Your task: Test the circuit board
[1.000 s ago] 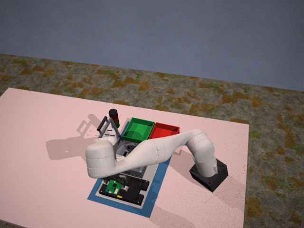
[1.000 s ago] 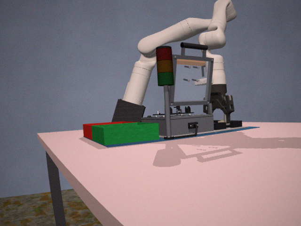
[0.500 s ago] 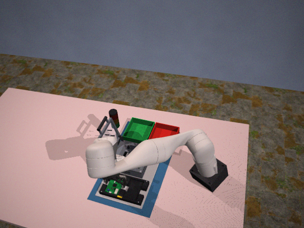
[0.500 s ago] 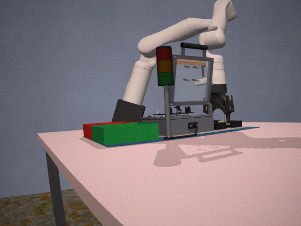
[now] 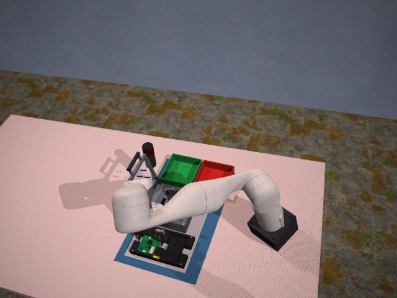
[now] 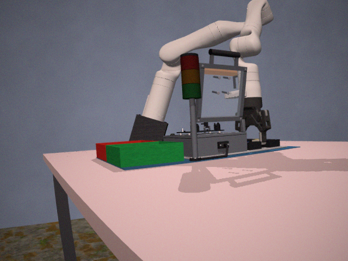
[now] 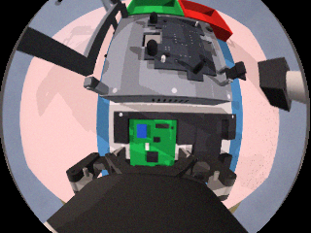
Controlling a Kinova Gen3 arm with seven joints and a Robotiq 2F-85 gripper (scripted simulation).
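Right now my hand is right at the green circuit board. The rest, counted from my hand: tester lid: 180 mm to the right, 160 mm above, 50 mm ahead; then green bin: 360 mm to the right, 70 mm behind, 10 mm below; then red bin: 330 mm to the right, 220 mm behind, 10 mm below.
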